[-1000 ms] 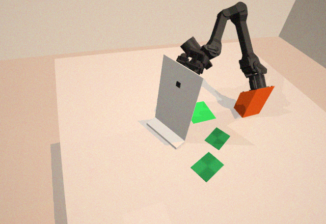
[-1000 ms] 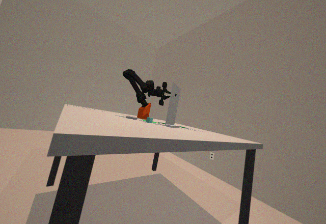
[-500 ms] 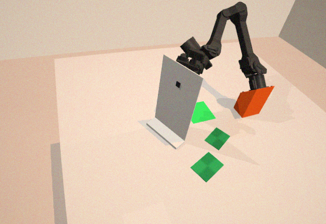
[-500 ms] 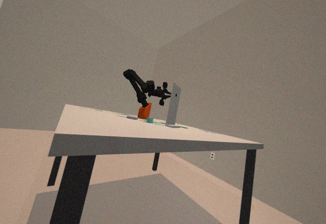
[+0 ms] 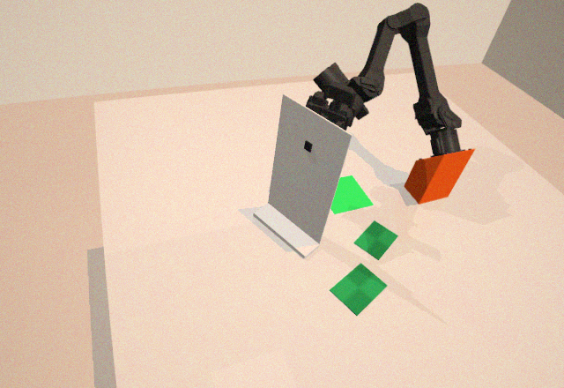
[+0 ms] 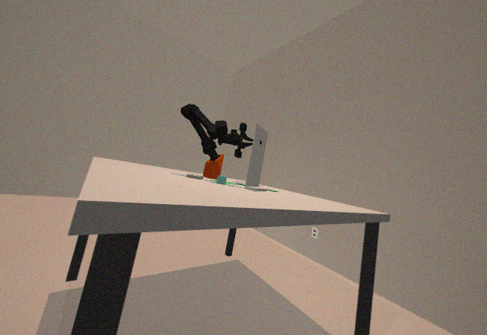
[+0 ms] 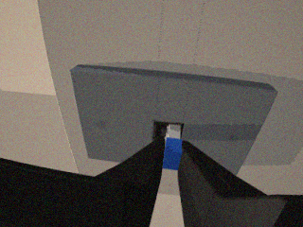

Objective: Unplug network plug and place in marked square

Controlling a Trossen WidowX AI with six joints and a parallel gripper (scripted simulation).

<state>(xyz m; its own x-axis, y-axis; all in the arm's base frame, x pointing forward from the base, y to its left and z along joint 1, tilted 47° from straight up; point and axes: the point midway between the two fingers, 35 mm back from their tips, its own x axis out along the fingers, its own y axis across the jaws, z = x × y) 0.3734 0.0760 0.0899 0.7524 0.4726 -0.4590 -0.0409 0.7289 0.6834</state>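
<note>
Right now my gripper tip is 160 mm past the bright green square, 60 mm to the left of it and 240 mm above it. The rest, counted from my gripper tip: thin pale tab 10 mm ahead; blue plug right at my gripper tip; grey upright panel 30 mm ahead, 10 mm to the left, 90 mm below.
</note>
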